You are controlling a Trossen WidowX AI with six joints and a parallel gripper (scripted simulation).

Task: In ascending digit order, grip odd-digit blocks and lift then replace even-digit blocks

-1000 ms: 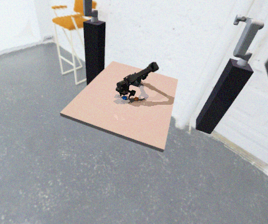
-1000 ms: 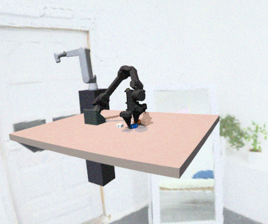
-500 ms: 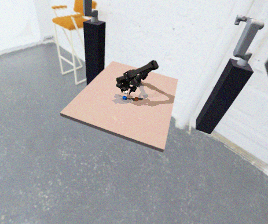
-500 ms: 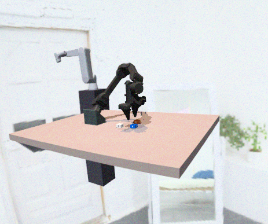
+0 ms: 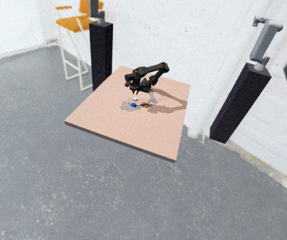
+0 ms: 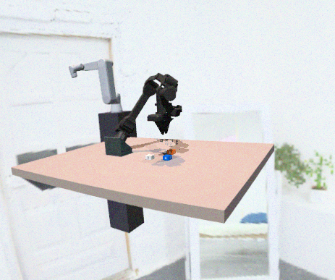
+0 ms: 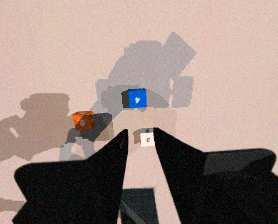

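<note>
Now: gripper tip 11 cm to the right of the orange block, 11 cm above it and 3 cm past it. Round my gripper tip: blue block (11 cm below, 1 cm ahead); white block (11 cm below, 8 cm behind, 2 cm to the right).
</note>
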